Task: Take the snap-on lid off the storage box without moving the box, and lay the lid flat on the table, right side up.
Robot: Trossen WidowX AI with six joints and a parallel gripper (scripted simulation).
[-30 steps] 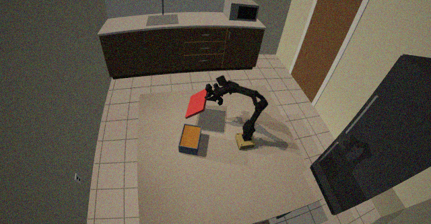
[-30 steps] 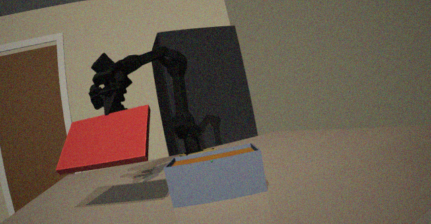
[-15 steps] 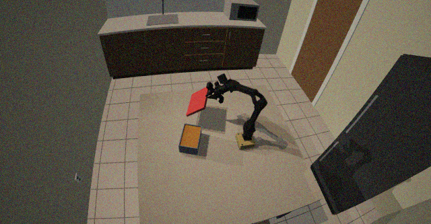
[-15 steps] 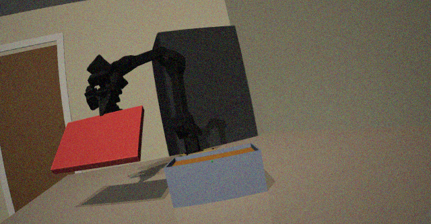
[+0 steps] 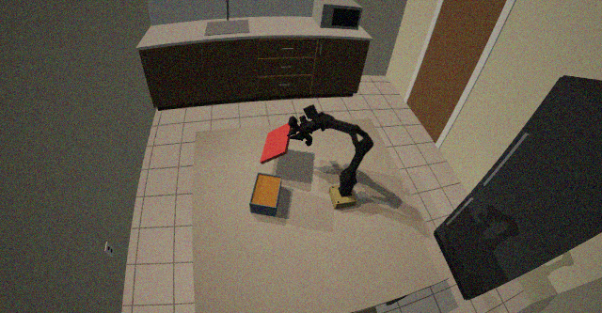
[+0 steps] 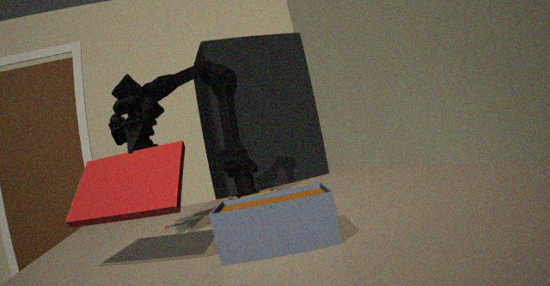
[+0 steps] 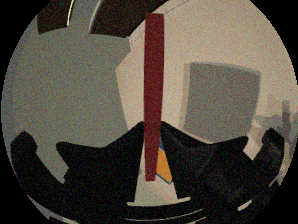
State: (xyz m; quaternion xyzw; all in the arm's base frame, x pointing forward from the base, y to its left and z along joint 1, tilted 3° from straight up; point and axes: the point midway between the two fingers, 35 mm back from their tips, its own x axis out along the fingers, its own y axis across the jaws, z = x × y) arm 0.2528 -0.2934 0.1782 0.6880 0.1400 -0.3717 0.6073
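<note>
Right now the red lid is 60 mm ahead of my gripper tip, 50 mm below it and 20 mm to the right of it. Round my gripper tip: grey-blue storage box: 240 mm to the left, 170 mm below, 160 mm ahead.
</note>
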